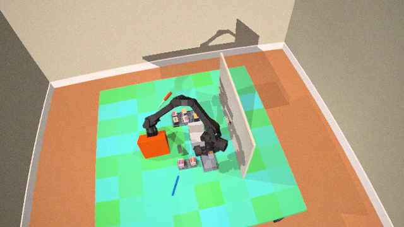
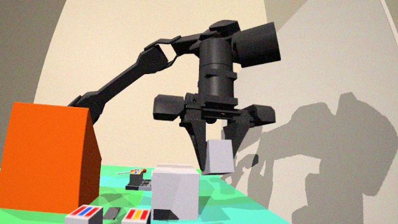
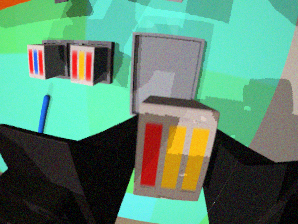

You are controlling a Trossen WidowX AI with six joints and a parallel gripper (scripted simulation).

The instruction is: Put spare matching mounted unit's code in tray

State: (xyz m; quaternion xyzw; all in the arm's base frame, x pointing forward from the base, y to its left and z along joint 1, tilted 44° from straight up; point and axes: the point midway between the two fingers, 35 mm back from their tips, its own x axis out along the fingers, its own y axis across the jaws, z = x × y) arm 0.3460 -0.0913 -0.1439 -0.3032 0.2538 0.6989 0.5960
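Now: the grey tray 120 mm below my gripper tip and 10 mm behind it. From my gripper tip the other things lie so: grey spare block 30 mm above; then tall panel 200 mm to the left, 180 mm ahead, 100 mm above; then grey mounted unit 200 mm to the left, 70 mm below, 60 mm behind.
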